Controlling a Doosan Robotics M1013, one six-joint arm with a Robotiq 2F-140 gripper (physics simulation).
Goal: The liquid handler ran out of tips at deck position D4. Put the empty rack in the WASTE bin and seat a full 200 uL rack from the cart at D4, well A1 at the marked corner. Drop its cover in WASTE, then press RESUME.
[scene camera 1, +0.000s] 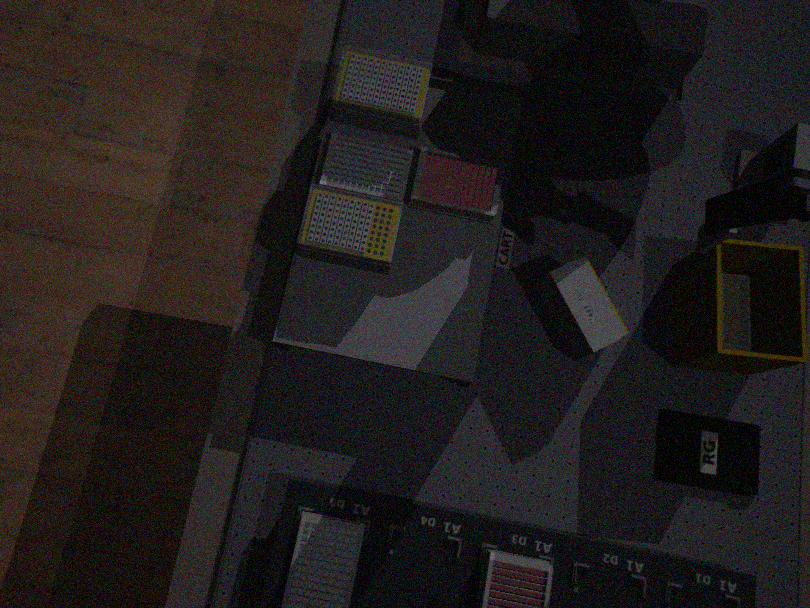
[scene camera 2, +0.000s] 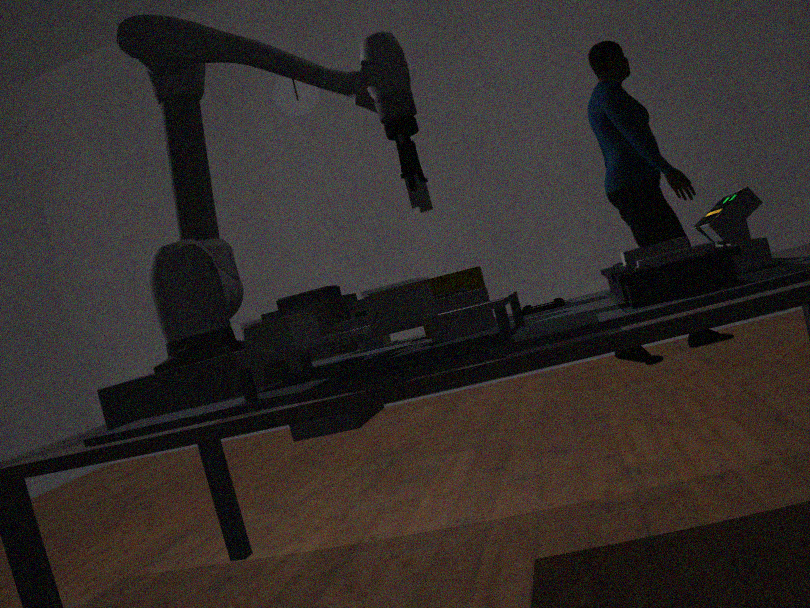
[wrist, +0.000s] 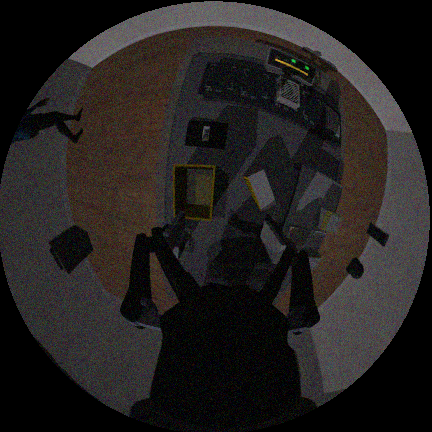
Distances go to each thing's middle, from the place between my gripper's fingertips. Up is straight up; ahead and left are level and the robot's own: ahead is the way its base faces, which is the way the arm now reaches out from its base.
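Black block marked RG (scene camera 1: 694, 450): my hand 290 mm above it, 70 mm to the right of it, 210 mm short of it.
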